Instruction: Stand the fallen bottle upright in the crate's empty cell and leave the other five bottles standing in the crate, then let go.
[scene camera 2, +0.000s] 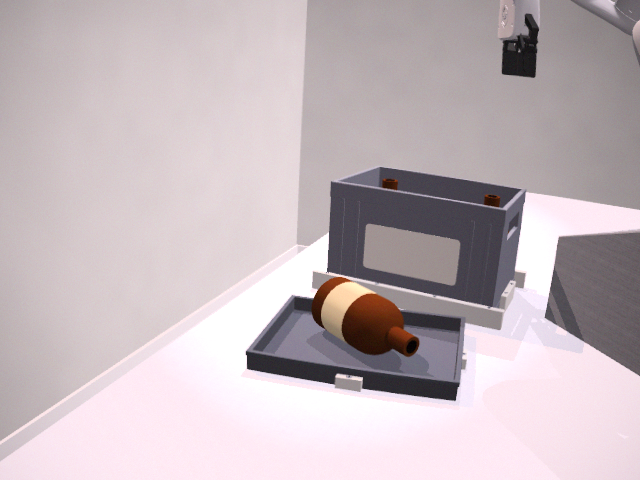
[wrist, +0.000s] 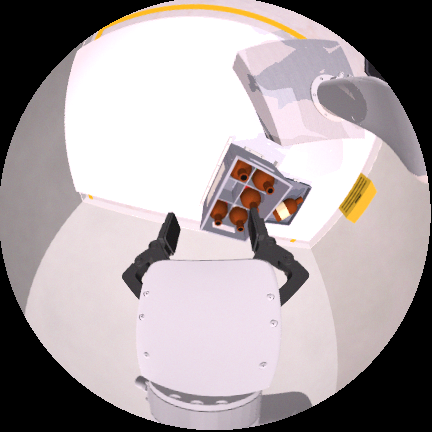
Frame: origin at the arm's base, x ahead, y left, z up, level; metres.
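Seen in the pictures: gripper, between the fingertips: (scene camera 2: 517, 76) (wrist: 211, 218); arm's base, origin of its link: (wrist: 331, 97).
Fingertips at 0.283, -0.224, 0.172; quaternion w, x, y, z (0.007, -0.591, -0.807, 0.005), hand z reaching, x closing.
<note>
Pixels of each thing's middle, then the offset from my fingertips to it, as dx, dy, dz. "pt": a spot on its surface instead.
- fallen brown bottle, middle of its body: (scene camera 2: 370, 323) (wrist: 287, 206) +0.149, +0.377, -0.321
- shallow tray, middle of its body: (scene camera 2: 364, 342) (wrist: 284, 203) +0.154, +0.375, -0.350
- grey crate, middle of its body: (scene camera 2: 429, 237) (wrist: 239, 193) +0.119, +0.114, -0.275
- middle cell, a spot on its surface: (wrist: 228, 192) pt +0.158, +0.090, -0.333
- small pale block, a spot on its surface: (scene camera 2: 348, 382) pt +0.146, +0.478, -0.353
The fallen brown bottle (scene camera 2: 372, 322) (wrist: 286, 209) with a cream label lies on its side in the shallow tray (scene camera 2: 403, 379) (wrist: 300, 186), its neck toward the right. The grey crate (scene camera 2: 413, 211) (wrist: 275, 198) stands behind the tray in the scene view. In the wrist view five brown bottles stand in it, among them one bottle (wrist: 250, 197) in a middle cell; the other middle cell (wrist: 228, 192), on the side away from the tray, is empty. My gripper (scene camera 2: 519, 64) (wrist: 211, 218) is open and empty, high above and apart from the crate. One finger overlaps the crate's edge in the wrist view.
Pale locating strips (scene camera 2: 434, 301) run around the crate's base. A small pale block (scene camera 2: 348, 382) touches the tray's front. A large grey block (scene camera 2: 599, 289) (wrist: 295, 95) stands to the right, with the arm's base on it. A wall (scene camera 2: 155, 155) rises at the left.
</note>
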